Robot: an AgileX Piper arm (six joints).
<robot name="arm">
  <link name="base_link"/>
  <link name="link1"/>
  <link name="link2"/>
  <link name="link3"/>
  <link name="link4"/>
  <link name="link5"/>
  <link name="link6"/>
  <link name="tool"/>
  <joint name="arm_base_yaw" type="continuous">
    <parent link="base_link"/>
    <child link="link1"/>
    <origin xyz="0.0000 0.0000 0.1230" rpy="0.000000 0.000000 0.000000"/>
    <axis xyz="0 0 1"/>
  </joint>
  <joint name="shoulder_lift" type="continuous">
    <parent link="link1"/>
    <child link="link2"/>
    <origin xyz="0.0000 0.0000 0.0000" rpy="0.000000 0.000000 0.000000"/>
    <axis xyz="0 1 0"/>
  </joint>
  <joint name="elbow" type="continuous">
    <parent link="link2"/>
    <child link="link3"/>
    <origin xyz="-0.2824 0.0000 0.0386" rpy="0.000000 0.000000 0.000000"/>
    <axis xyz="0 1 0"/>
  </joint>
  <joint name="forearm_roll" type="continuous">
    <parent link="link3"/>
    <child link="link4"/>
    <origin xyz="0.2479 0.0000 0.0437" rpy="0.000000 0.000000 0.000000"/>
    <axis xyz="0.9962 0 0.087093"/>
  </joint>
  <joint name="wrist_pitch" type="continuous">
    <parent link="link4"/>
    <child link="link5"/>
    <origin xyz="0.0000 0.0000 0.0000" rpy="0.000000 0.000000 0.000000"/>
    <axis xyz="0 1 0"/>
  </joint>
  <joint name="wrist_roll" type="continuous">
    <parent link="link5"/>
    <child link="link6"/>
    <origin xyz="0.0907 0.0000 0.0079" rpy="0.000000 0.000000 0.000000"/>
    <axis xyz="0.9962 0 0.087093"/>
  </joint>
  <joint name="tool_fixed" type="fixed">
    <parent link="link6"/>
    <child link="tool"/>
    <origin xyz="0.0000 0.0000 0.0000" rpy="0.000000 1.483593 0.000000"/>
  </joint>
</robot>
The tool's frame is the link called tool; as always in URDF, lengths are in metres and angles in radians. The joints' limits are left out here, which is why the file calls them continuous.
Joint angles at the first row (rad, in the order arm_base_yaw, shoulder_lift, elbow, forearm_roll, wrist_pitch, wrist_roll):
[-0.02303, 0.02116, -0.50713, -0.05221, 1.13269, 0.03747]
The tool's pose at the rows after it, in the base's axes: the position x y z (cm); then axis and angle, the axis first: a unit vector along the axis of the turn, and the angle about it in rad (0 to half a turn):
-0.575 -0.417 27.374 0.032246 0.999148 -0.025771 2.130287
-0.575 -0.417 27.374 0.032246 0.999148 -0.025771 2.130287
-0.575 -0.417 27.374 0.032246 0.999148 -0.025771 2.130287
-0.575 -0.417 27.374 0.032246 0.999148 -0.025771 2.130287
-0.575 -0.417 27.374 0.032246 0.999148 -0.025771 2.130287
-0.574 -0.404 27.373 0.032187 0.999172 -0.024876 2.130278
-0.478 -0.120 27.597 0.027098 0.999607 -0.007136 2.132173
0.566 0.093 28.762 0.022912 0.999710 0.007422 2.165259
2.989 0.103 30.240 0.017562 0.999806 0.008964 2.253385
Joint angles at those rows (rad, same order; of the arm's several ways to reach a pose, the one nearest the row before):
[-0.02305, 0.02115, -0.50714, -0.05219, 1.13271, 0.03745]
[-0.02305, 0.02115, -0.50714, -0.05219, 1.13271, 0.03745]
[-0.02305, 0.02115, -0.50714, -0.05219, 1.13271, 0.03745]
[-0.02305, 0.02115, -0.50714, -0.05219, 1.13271, 0.03745]
[-0.02305, 0.02115, -0.50714, -0.05219, 1.13271, 0.03745]
[-0.02306, 0.02115, -0.50712, -0.05061, 1.13269, 0.03744]
[-0.02303, 0.03192, -0.51505, -0.01589, 1.13174, 0.02999]
[-0.02299, 0.11683, -0.55316, 0.01294, 1.11797, 0.02336]
[-0.02305, 0.27858, -0.61040, 0.02116, 1.10168, 0.01149]

